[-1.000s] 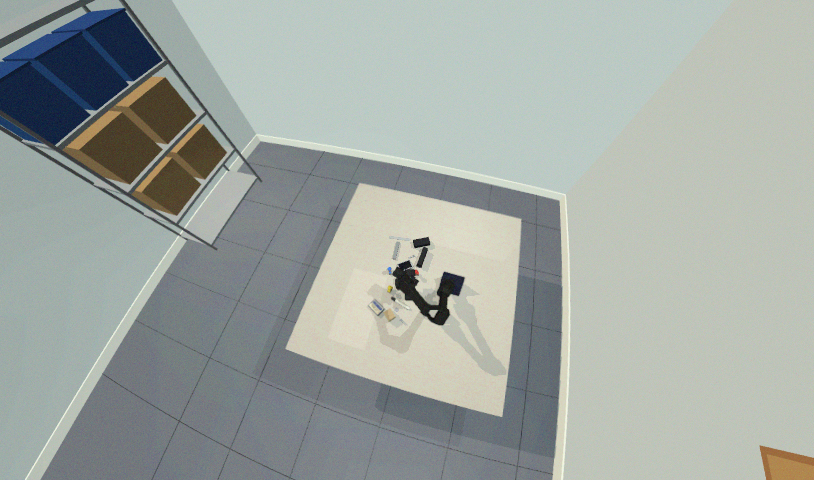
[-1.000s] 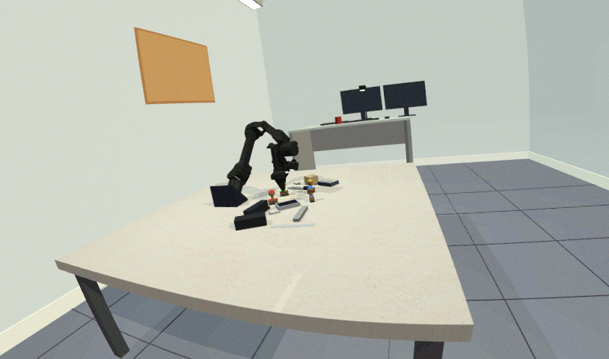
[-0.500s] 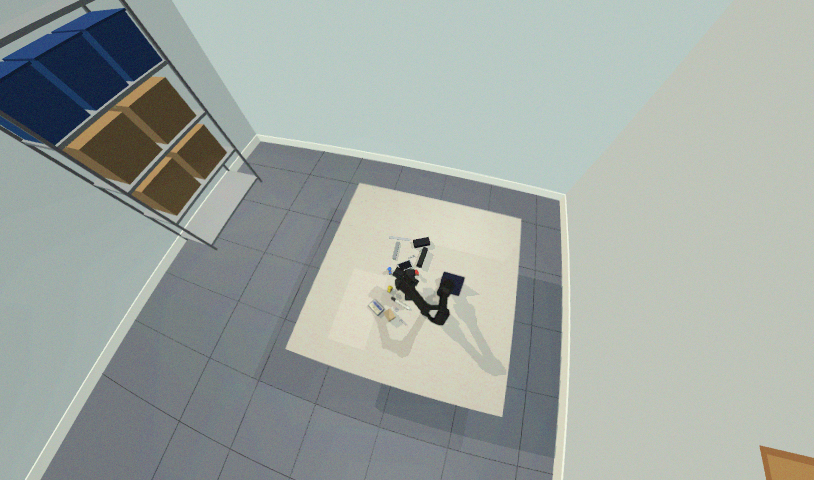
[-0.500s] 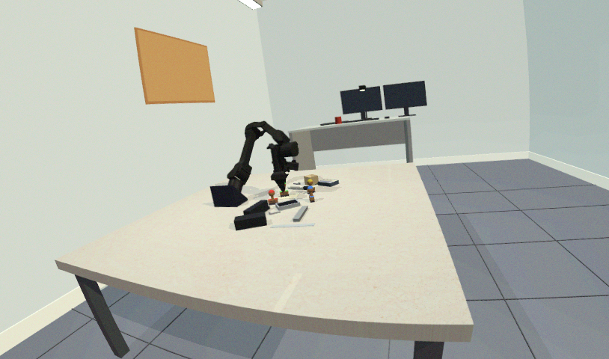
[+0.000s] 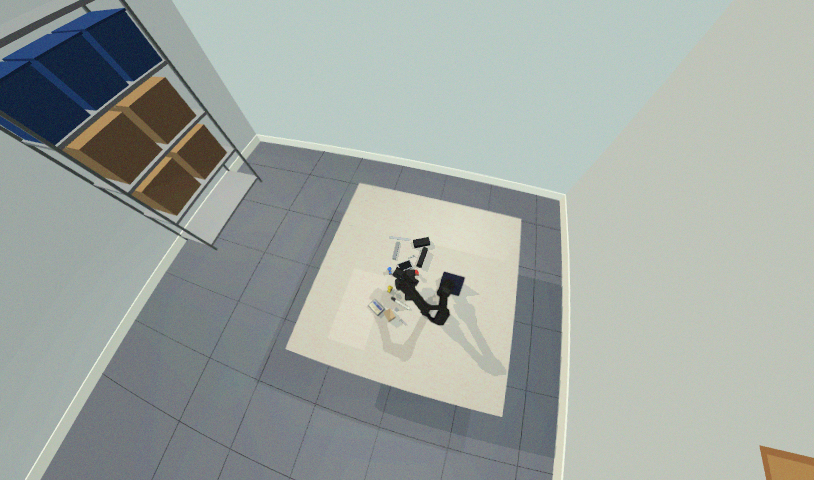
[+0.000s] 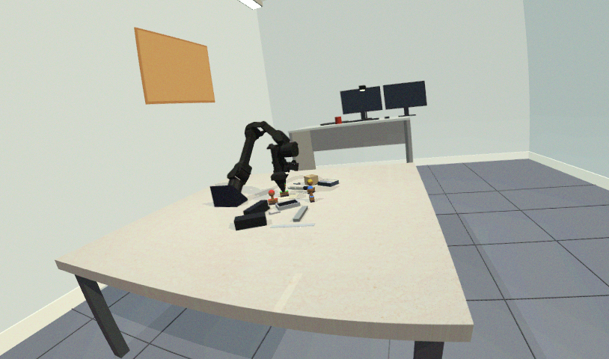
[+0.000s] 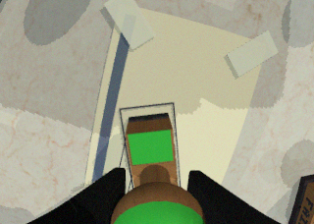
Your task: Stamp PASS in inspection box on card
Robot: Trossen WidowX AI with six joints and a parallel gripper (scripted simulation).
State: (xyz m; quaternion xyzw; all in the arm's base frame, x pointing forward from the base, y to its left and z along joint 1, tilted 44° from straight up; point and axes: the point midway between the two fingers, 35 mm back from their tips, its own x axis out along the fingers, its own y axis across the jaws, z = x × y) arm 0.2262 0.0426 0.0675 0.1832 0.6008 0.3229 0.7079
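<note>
Right now the pale card is 3 cm below my gripper tip and 1 cm ahead of it. Round my gripper tip: red-knobbed stamp: 11 cm to the right, 1 cm below, 1 cm behind; then yellow-labelled stamp: 12 cm ahead, 4 cm to the left, 1 cm below; then ink pad: 14 cm to the right, 7 cm ahead, 2 cm below.
</note>
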